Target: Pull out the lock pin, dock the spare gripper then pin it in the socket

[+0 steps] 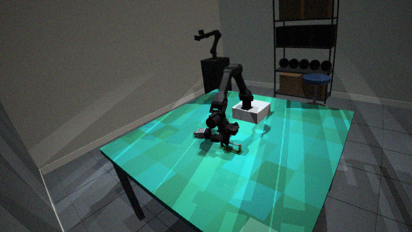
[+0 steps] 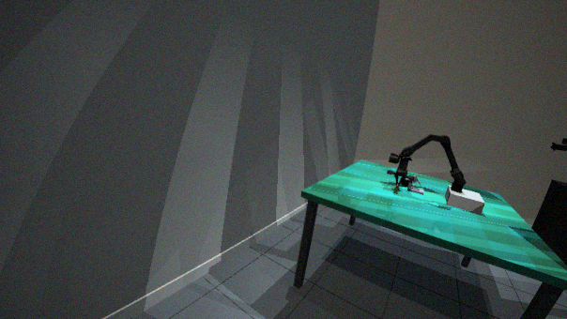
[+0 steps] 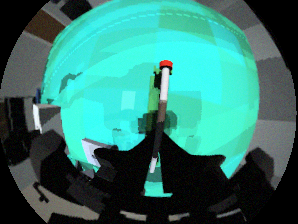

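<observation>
Right now my gripper tip is 20 mm to the right of the olive mount. Also, from my gripper tip: spare gripper (230 mm to the right); grey mount (110 mm to the right, 100 mm behind, 30 mm above).
</observation>
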